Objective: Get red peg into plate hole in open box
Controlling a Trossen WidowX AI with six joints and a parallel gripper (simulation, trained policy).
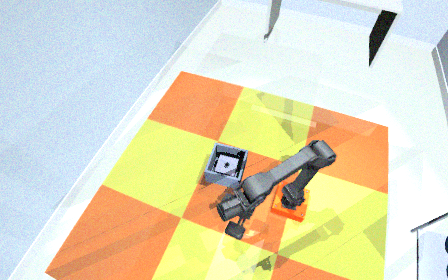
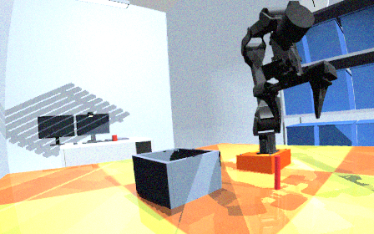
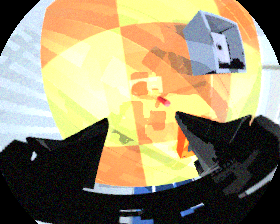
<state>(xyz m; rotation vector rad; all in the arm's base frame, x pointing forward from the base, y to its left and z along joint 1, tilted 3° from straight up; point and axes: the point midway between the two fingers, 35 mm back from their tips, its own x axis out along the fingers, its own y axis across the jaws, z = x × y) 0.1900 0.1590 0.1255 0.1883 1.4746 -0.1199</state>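
The red peg lies 11 cm below my gripper tip, 5 cm to the right of it and 1 cm behind it. Also, from my gripper tip: grey box 27 cm to the right, 13 cm below, 11 cm ahead.
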